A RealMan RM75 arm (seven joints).
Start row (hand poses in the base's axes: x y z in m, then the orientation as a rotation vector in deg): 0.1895 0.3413 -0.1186 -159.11 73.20 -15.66
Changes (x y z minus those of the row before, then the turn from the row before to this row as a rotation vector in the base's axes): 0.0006 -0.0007 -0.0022 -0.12 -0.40 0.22; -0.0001 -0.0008 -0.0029 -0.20 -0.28 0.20; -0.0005 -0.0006 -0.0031 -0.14 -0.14 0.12; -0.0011 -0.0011 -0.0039 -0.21 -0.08 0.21; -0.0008 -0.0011 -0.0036 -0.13 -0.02 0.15; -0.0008 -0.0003 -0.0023 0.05 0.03 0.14; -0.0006 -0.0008 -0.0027 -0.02 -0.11 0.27; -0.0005 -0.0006 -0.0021 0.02 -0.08 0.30; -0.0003 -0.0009 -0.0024 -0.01 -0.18 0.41; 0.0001 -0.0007 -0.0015 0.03 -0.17 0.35; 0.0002 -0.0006 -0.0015 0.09 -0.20 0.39; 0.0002 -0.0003 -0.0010 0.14 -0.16 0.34; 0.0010 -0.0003 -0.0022 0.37 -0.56 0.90; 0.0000 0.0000 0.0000 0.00 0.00 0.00
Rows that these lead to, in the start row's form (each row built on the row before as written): 0.1901 0.3406 -0.1208 -159.13 72.82 -16.27; 0.1900 0.3398 -0.1237 -159.27 72.52 -16.78; 0.1895 0.3392 -0.1268 -159.38 72.35 -17.06; 0.1884 0.3381 -0.1307 -159.63 72.08 -17.30; 0.1876 0.3370 -0.1343 -159.81 71.89 -17.41; 0.1868 0.3367 -0.1366 -159.86 71.69 -17.33; 0.1862 0.3359 -0.1393 -159.97 71.28 -17.48; 0.1857 0.3353 -0.1414 -160.07 70.83 -17.56; 0.1854 0.3344 -0.1438 -160.21 70.21 -17.79; 0.1855 0.3337 -0.1453 -160.28 69.67 -17.98; 0.1857 0.3331 -0.1468 -160.31 69.05 -18.16; 0.1859 0.3328 -0.1478 -160.29 68.50 -18.26; 0.1869 0.3325 -0.1500 -160.15 67.03 -18.70; 0.1869 0.3325 -0.1500 -160.15 67.03 -18.70
